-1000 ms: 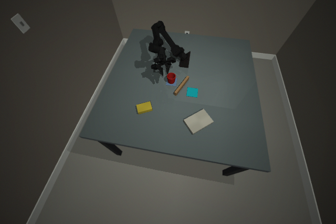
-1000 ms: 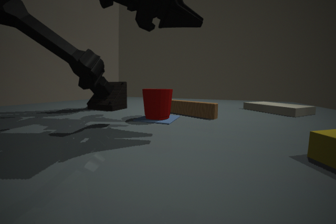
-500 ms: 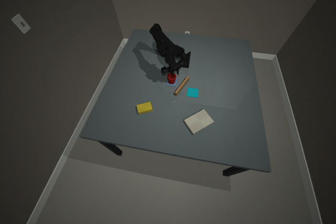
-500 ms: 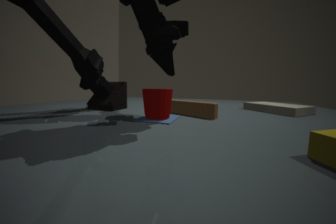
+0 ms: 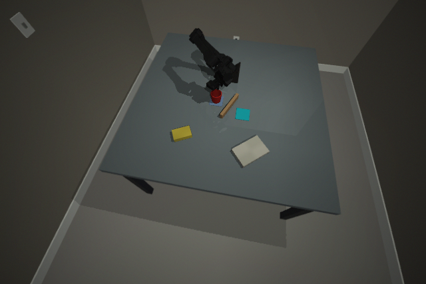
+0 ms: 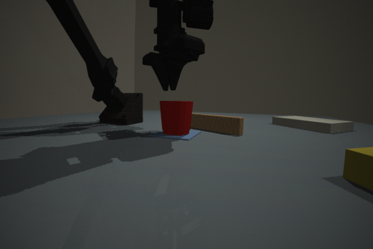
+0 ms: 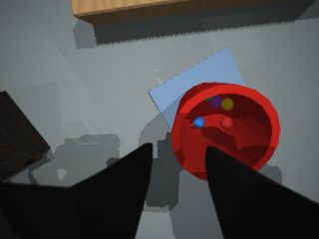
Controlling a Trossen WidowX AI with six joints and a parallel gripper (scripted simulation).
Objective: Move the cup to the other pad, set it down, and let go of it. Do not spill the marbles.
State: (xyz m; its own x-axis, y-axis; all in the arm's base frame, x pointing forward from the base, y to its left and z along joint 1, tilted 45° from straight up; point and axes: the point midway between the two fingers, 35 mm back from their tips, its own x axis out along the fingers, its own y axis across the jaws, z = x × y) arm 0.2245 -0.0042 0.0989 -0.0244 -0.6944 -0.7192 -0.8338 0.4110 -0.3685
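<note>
My gripper tip is now 30 mm short of the red cup, 20 mm to the left of it and 60 mm above it. Also, from my gripper tip: wooden bar 70 mm ahead, 80 mm to the left, 90 mm below; then cyan pad 120 mm ahead, 170 mm to the left, 110 mm below; then yellow block 320 mm ahead, 190 mm to the right, 80 mm below.
</note>
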